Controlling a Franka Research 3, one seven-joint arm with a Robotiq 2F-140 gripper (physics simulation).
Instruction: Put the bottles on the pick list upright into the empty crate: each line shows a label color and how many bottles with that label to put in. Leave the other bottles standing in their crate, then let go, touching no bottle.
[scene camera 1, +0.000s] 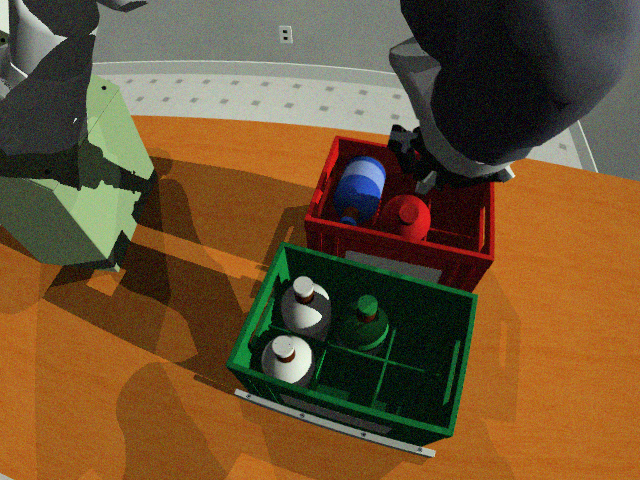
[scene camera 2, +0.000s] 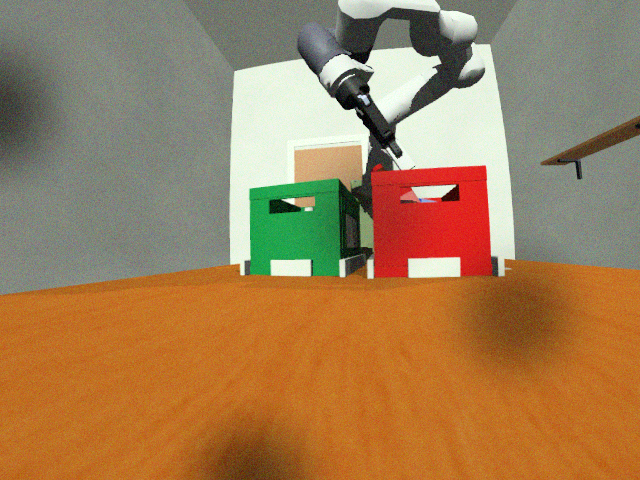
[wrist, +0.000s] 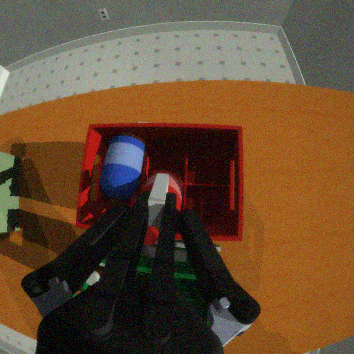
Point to the gripper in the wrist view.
162, 183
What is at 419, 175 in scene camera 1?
The gripper.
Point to a blue bottle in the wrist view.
At 119, 178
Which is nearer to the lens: the blue bottle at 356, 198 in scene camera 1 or the red bottle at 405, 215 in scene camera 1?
The red bottle.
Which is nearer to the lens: the blue bottle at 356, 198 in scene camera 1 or the green bottle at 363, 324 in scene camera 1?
The green bottle.
